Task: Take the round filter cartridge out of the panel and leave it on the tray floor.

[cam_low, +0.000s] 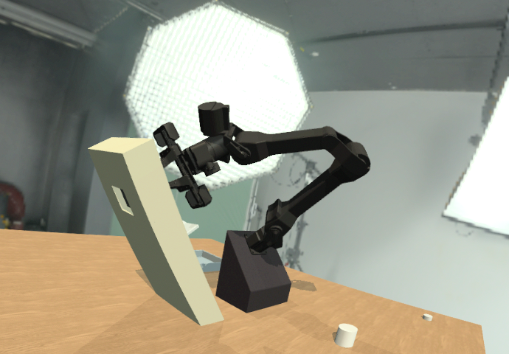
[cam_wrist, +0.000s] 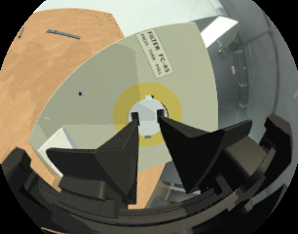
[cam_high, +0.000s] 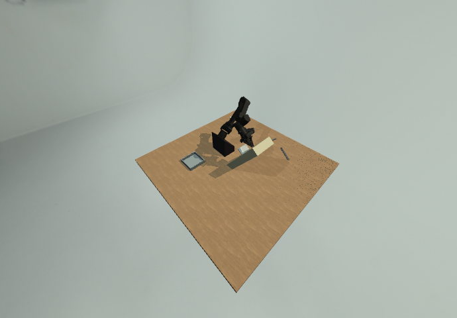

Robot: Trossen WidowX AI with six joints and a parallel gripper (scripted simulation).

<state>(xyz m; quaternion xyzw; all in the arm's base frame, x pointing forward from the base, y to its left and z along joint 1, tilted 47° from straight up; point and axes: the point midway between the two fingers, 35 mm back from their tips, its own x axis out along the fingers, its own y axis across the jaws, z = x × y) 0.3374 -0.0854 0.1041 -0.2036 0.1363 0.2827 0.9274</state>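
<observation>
Right now my gripper tip is 20 mm short of the round grey filter cartridge and 10 mm above it. Round my gripper tip: spare white cylinder (360 mm behind, 310 mm to the left, 260 mm below); then grey-blue tray (410 mm behind, 300 mm to the right, 270 mm below).
</observation>
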